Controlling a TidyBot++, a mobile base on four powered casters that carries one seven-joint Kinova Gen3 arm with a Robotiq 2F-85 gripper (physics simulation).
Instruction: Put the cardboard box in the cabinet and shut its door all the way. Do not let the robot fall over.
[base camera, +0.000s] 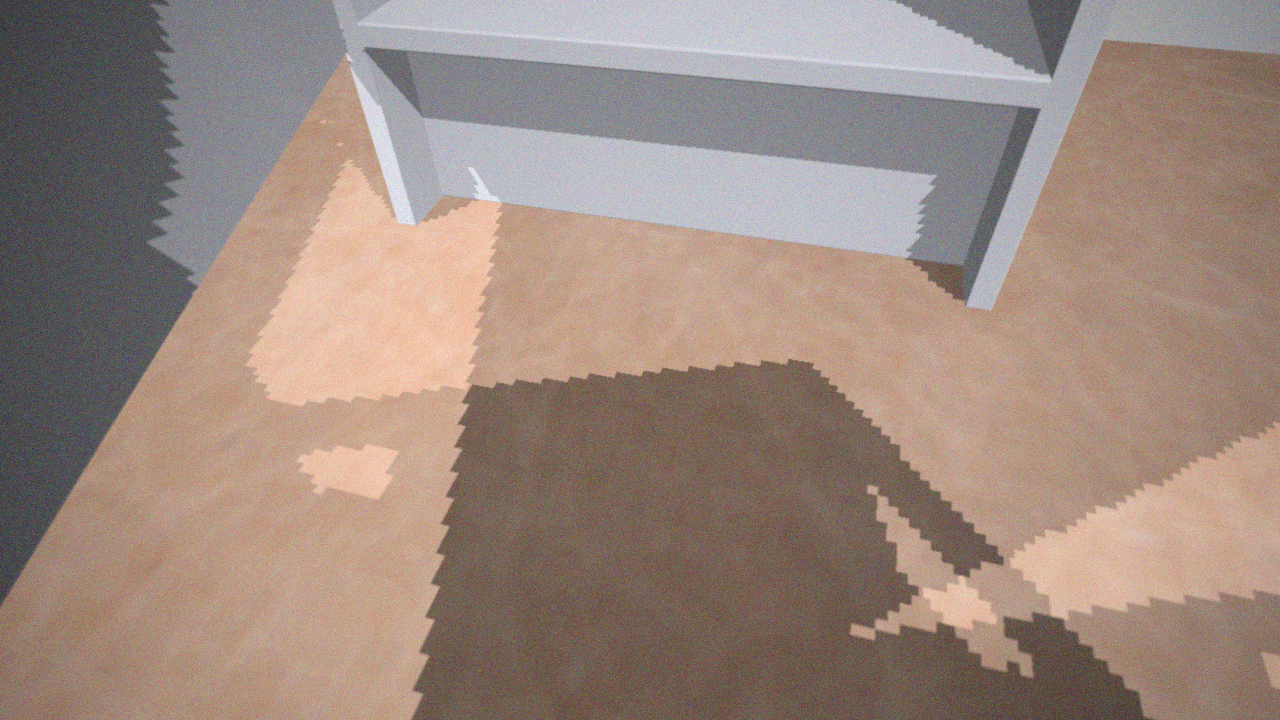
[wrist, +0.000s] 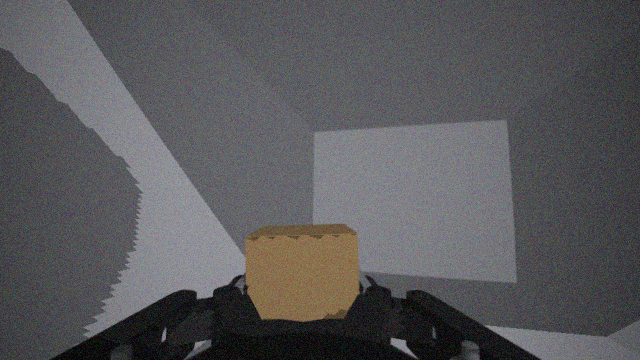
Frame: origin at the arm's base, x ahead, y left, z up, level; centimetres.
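Where they show: gripper, fingertip midpoint: (wrist: 304, 282).
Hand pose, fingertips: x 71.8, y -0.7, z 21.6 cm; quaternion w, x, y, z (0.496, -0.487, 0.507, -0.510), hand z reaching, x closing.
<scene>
Each offset is from my fingertips to the centre of the thing. "pt": to the spot under its first point. Level surfaces: height alone.
The cardboard box {dy +0.0, dx -1.1, dz -0.7 cm} (wrist: 303, 277) is orange-brown and sits between the two black fingers at the bottom middle of the wrist view. My gripper (wrist: 304, 282) is shut on it. The grey inside of the cabinet (wrist: 415, 200) surrounds the box in the wrist view, with its lighter back panel behind and to the right of the box. In the base camera view the lower part of the cabinet (base camera: 707, 67) stands ahead on its legs, with the front of its bottom board showing. The gripper does not show in the base camera view.
The cabinet's left leg {pt dy +16.6, dx -8.5, dz -54.3 cm} (base camera: 389, 152) and right leg {pt dy -26.3, dx -24.7, dz -51.8 cm} (base camera: 1029, 197) reach the brown floor {dz -61.2 cm} (base camera: 671, 295). A dark grey upright surface (base camera: 80, 223) stands along the left edge of the base camera view. A large dark shadow lies on the floor in front of the cabinet.
</scene>
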